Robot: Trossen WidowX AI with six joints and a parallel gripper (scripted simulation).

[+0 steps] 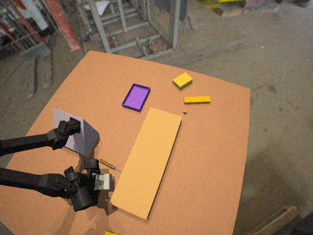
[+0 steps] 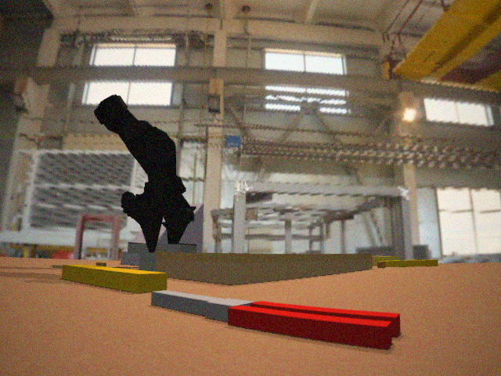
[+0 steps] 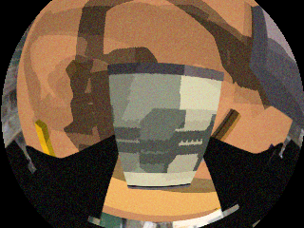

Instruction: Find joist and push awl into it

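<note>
Right now my gripper tip is 20 mm above the stud finder, 10 mm to the right of it and 10 mm short of it. The rest, counted from my gripper tip: yellow block 720 mm to the left, 190 mm ahead, 20 mm below; then awl 90 mm to the left, 30 mm below, 10 mm ahead; then purple tray 510 mm to the left, 40 mm behind, 20 mm below.
</note>
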